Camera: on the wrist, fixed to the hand. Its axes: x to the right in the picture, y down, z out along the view.
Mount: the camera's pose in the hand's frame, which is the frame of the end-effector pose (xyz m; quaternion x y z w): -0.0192 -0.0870 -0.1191 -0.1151 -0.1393 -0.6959 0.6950
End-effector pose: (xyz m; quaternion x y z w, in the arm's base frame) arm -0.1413 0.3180 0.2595 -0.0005 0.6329 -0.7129 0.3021
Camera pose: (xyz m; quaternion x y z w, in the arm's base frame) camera -0.2086 0.4351 0.3217 0.5749 -0.4795 0.6328 0.1980
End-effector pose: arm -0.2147 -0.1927 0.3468 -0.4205 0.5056 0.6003 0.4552
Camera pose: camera -0.1204 -0.3064 0.3297 -0.6129 -0.0737 0.2172 0.7562
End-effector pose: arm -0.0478 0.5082 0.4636 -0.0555 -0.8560 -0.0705 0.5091
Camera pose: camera 0.0497 0.4010 0.4973 0.4887 -0.6964 -0.4941 0.1791
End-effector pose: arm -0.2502 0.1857 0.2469 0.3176 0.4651 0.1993 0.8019
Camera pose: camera -0.3614 0.1499 0.1548 -0.1675 0.4096 -0.4103 0.7974
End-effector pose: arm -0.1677 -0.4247 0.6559 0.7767 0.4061 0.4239 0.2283
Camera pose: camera -0.3122 -0.3901 0.6499 0.2900 0.7422 0.0743 0.5996
